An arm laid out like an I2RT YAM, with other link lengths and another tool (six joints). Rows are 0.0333 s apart.
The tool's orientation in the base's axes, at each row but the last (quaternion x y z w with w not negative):
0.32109, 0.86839, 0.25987, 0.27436
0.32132, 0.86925, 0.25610, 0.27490
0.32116, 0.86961, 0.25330, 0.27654
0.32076, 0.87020, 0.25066, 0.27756
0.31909, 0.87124, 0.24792, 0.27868
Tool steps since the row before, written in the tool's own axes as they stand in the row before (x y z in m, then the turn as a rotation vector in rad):
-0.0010, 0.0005, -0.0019, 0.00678, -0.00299, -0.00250
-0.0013, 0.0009, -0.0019, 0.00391, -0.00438, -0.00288
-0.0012, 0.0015, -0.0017, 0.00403, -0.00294, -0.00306
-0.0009, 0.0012, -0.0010, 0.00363, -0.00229, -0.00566
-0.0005, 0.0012, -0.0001, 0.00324, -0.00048, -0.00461
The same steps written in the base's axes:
-0.0004, -0.0009, 0.0020, -0.00721, 0.00209, -0.00219
0.0000, -0.0008, 0.0023, -0.00619, -0.00094, -0.00188
0.0003, -0.0003, 0.0025, -0.00578, 0.00005, -0.00090
0.0004, -0.0001, 0.0017, -0.00693, -0.00046, 0.00150
0.0008, 0.0004, 0.0010, -0.00525, 0.00075, 0.00197

